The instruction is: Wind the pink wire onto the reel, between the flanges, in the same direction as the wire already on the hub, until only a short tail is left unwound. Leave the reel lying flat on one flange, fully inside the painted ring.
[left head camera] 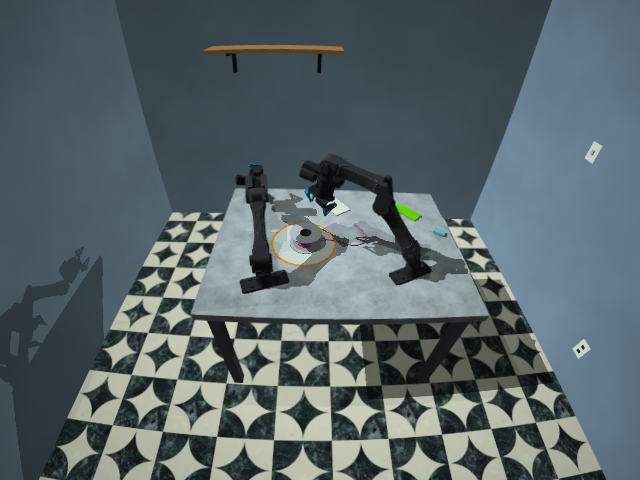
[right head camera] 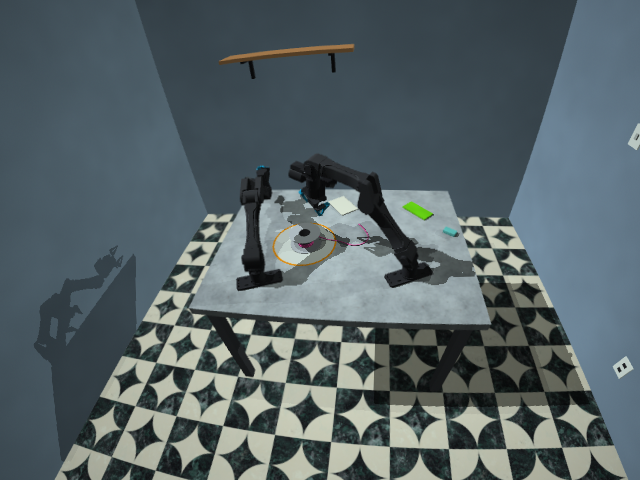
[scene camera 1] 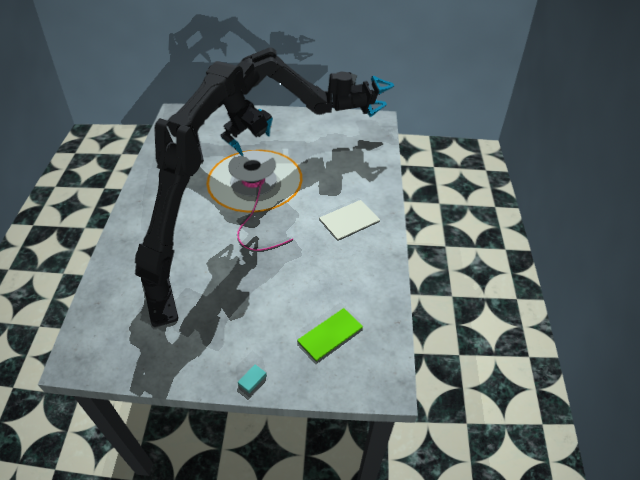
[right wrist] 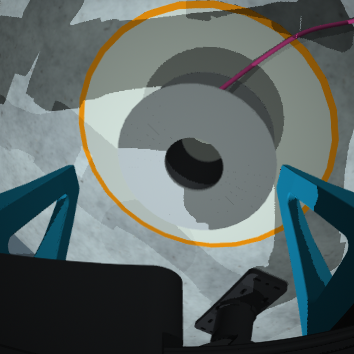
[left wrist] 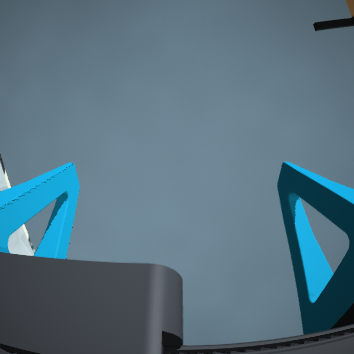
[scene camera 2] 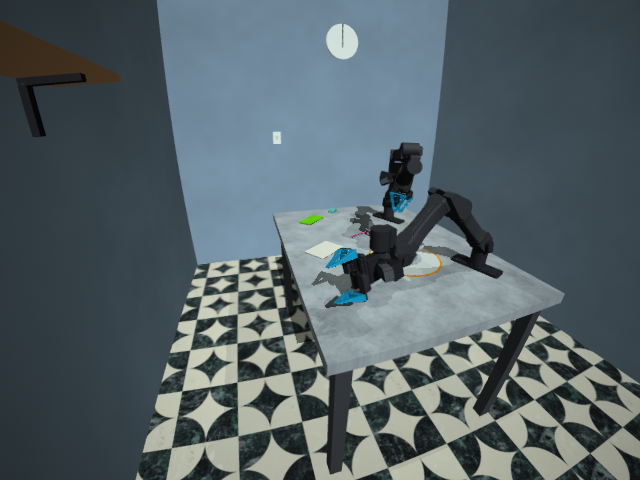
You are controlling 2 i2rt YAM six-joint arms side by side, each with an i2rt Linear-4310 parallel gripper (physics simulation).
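Where they show: left gripper, fingertip midpoint: [left head camera: 250, 171] [scene camera 1: 389, 94] [left wrist: 177, 173] [scene camera 2: 331, 285]; right gripper, fingertip midpoint: [left head camera: 318, 208] [right head camera: 314, 208] [scene camera 1: 255, 145] [right wrist: 177, 175] [scene camera 2: 396, 212]; left arm's base, link origin: [left head camera: 264, 282] [right head camera: 259, 280] [right wrist: 236, 306] [scene camera 2: 475, 266]; right arm's base, link origin: [left head camera: 410, 273] [right head camera: 408, 275] [scene camera 1: 159, 294] [scene camera 2: 388, 218].
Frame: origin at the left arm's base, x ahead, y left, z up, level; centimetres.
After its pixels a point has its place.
Observation:
The grey reel [left head camera: 312, 238] @(y -25.6, x 12.7, z 6.5 cm) [right head camera: 311, 238] @(y -26.4, x 12.5, z 6.5 cm) [scene camera 1: 266, 171] @(y -28.7, x 21.3, z 6.7 cm) [right wrist: 235, 125] @(y -29.3, x 16.0, z 6.5 cm) lies flat on one flange inside the orange painted ring [left head camera: 272, 243] @(y -9.0, x 22.2, z 0.0 cm) [right head camera: 273, 245] @(y -8.5, x 20.8, z 0.0 cm) [scene camera 1: 301, 178] @(y -27.3, x 32.7, z 0.0 cm) [scene camera 2: 441, 263] @(y -10.5, x 10.0, z 0.1 cm) [right wrist: 82, 120] @(y -19.0, x 32.3, z 0.0 cm). Some pink wire shows on its hub. The loose pink wire [scene camera 1: 239, 232] @(y -45.8, x 8.8, z 0.6 cm) [right wrist: 259, 62] leaves the hub, crosses the ring and curves over the table to a free end. My right gripper [left head camera: 317, 206] @(y -30.1, x 18.3, z 18.3 cm) [scene camera 1: 254, 145] @(y -30.1, x 18.3, z 18.3 cm) [right wrist: 177, 175] @(y -30.1, x 18.3, z 18.3 cm) is open and empty above the reel, its fingers pointing down toward it. My left gripper [scene camera 1: 388, 95] @(y -8.3, x 69.5, z 14.2 cm) [scene camera 2: 330, 284] @(y -8.3, x 69.5, z 14.2 cm) [left wrist: 177, 173] @(y -8.3, x 69.5, z 14.2 cm) is open and empty, raised near the table's far edge in the head views.
A cream flat plate [right head camera: 343, 205] @(y -49.5, x 40.9, z 0.5 cm) [scene camera 1: 349, 220] @(y -49.9, x 41.1, z 0.5 cm) lies beyond the wire's end. A green block [left head camera: 408, 212] @(y -86.0, x 22.9, z 0.8 cm) [scene camera 1: 329, 334] @(y -86.1, x 23.6, z 0.8 cm) and a small teal block [left head camera: 439, 232] @(y -91.8, x 2.1, z 1.5 cm) [scene camera 1: 252, 378] @(y -93.1, x 2.9, z 1.5 cm) lie at the right in the head views. The right arm reaches across above the table.

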